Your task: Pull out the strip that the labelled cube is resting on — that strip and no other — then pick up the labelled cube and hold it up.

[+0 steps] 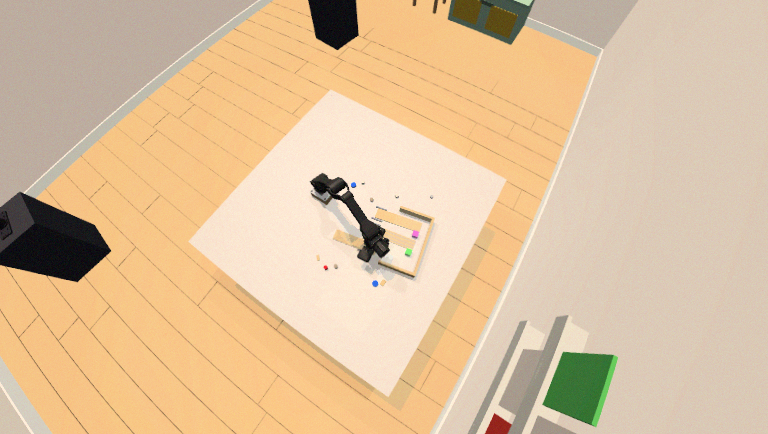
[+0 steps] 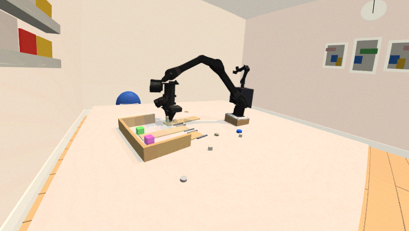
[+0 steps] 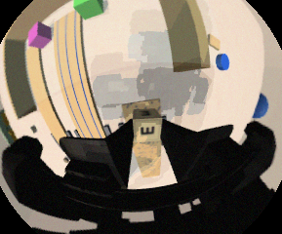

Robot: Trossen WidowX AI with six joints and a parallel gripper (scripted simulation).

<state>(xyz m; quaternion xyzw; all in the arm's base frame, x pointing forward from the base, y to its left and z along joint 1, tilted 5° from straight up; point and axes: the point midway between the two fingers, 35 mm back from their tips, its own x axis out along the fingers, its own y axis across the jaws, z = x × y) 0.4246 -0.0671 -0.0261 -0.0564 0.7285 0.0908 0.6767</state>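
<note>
The speckled strip lies 90 mm behind my gripper tip, 30 mm to the right of it and 10 mm below it. Also, from my gripper tip: labelled cube (10 mm above); grey disc (440 mm to the left, 60 mm ahead, 10 mm below); red piece (230 mm to the right, 110 mm behind, 10 mm below).
</note>
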